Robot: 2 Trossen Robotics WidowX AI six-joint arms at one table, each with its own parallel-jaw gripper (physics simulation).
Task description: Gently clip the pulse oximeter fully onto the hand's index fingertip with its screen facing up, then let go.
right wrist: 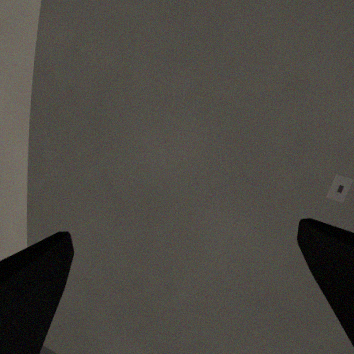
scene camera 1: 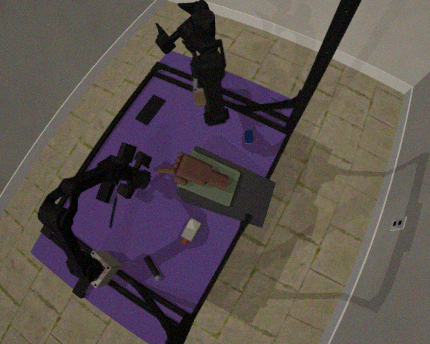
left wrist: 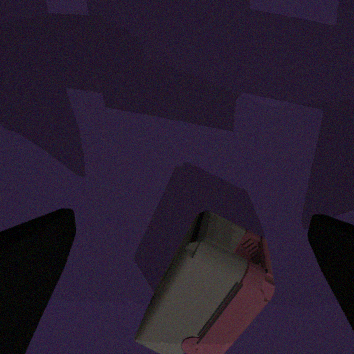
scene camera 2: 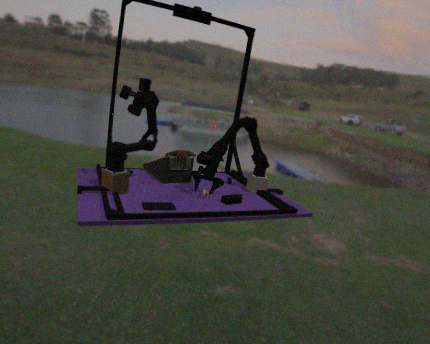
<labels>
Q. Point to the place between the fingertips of the right gripper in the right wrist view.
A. At 186, 236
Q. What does the right gripper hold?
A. Nothing.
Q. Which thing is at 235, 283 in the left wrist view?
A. A pulse oximeter.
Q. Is the right gripper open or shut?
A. Open.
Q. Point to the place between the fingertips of the left gripper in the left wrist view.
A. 194, 223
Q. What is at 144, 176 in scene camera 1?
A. The left gripper.
</labels>
